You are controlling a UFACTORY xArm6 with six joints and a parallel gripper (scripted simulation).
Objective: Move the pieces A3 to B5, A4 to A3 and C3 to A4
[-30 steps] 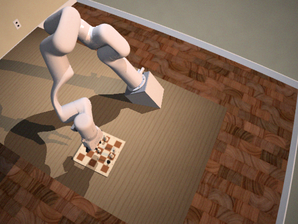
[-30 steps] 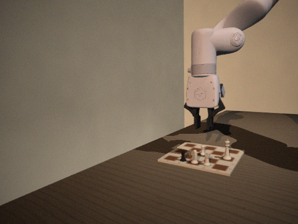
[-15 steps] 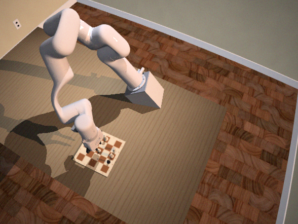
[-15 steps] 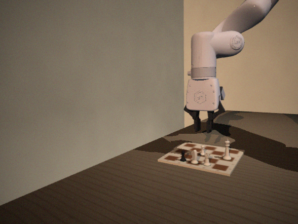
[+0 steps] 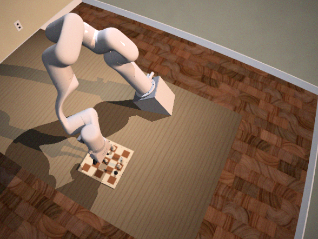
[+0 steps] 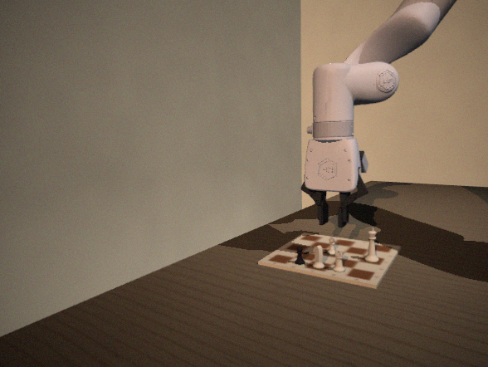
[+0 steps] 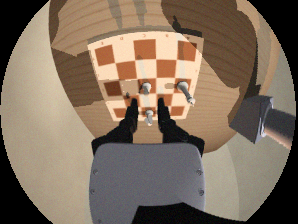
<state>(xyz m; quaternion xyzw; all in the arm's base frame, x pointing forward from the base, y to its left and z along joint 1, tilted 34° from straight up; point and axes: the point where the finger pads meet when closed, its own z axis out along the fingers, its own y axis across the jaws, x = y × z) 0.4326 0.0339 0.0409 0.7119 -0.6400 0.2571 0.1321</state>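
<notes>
The white pawn lies 70 mm below my hand. The rest, counted from my hand: white bishop 80 mm to the left, 60 mm below; then white king 70 mm behind, 10 mm to the right, 50 mm below; then chessboard 80 mm below.
</notes>
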